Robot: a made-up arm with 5 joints.
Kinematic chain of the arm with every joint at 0, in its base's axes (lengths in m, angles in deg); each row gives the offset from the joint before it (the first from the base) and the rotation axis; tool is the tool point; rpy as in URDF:
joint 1: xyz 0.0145 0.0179 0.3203 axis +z
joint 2: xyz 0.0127 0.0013 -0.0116 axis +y
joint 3: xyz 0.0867 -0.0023 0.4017 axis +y
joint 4: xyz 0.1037 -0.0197 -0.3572 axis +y
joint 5: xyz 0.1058 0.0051 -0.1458 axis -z
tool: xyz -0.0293 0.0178 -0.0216 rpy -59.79 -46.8 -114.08
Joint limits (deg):
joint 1: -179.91..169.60
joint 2: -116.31..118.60
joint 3: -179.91..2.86
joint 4: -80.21..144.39
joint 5: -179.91..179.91
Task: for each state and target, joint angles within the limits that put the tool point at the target. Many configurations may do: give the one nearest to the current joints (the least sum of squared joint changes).
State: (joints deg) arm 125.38 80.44 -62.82 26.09 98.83
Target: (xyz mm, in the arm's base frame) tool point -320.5 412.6 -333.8
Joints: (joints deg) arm 129.22 87.36 -80.50 19.94 100.40
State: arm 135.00 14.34 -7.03 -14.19 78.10
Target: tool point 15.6 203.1 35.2
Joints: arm 84.72 35.64 2.86 -5.41 81.77
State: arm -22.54 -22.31 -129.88 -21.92 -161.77
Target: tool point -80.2 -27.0 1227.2
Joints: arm 0.87 -21.28 -127.14 -37.26 -156.92
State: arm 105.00 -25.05 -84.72 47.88 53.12
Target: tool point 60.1 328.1 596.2
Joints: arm 78.33 -40.50 -44.27 73.58 48.15
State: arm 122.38 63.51 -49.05 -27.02 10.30
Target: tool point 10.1 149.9 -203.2
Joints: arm 90.37 85.20 -27.81 -19.04 2.67
